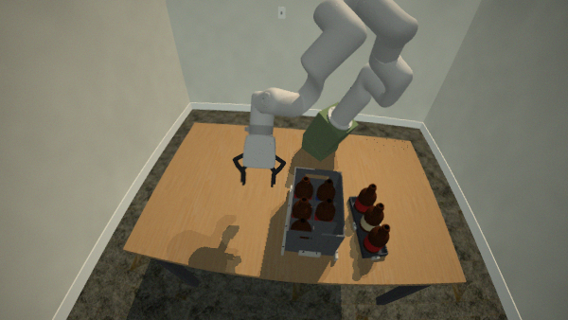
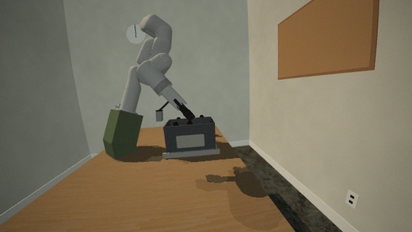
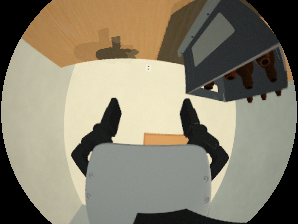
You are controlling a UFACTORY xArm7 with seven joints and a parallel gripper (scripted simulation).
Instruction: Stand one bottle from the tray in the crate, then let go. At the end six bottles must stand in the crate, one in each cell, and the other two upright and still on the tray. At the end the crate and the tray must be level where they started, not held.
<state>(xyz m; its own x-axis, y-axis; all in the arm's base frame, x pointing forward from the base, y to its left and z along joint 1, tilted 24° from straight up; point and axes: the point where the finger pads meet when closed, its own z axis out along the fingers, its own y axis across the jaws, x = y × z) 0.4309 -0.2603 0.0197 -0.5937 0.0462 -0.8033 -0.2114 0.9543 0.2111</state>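
Right now the bottle is 70 mm behind my hand, 430 mm to the left of it and 160 mm below it. From my hand the other things lie so: grey crate 40 mm behind, 200 mm to the left, 160 mm below; narrow tray 70 mm behind, 430 mm to the left, 230 mm below.
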